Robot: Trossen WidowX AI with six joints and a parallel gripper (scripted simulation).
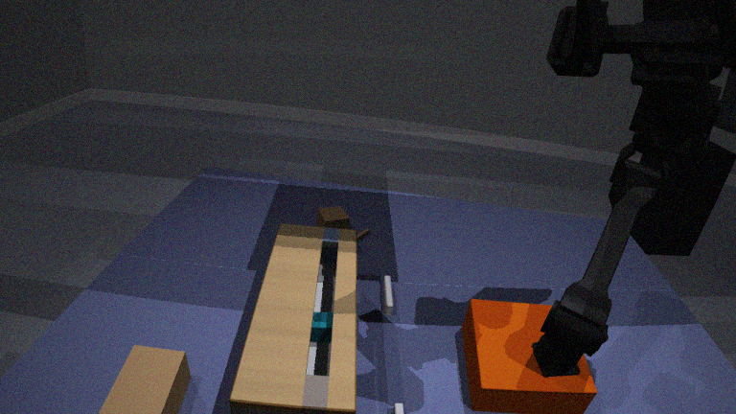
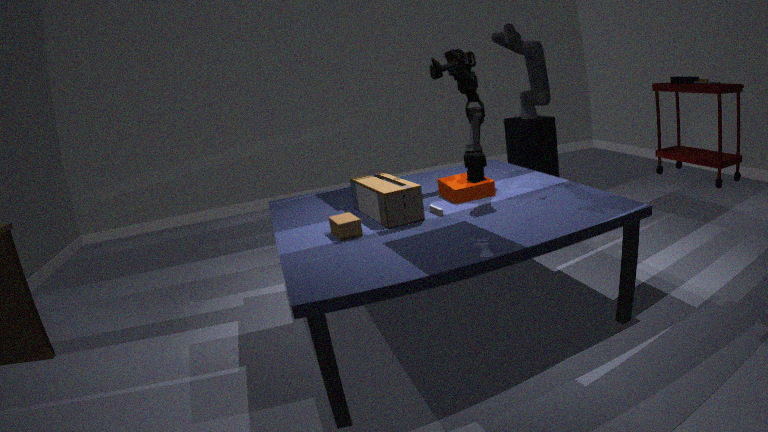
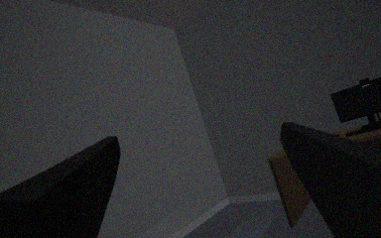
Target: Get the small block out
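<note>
Now: gripper tip 19 cm short of the teal block, 19 cm to the left of it and 51 cm above it. Also, from my gripper tip: box: 17 cm ahead, 21 cm to the right, 53 cm below; then thin stick: 15 cm ahead, 54 cm to the right, 59 cm below.
</note>
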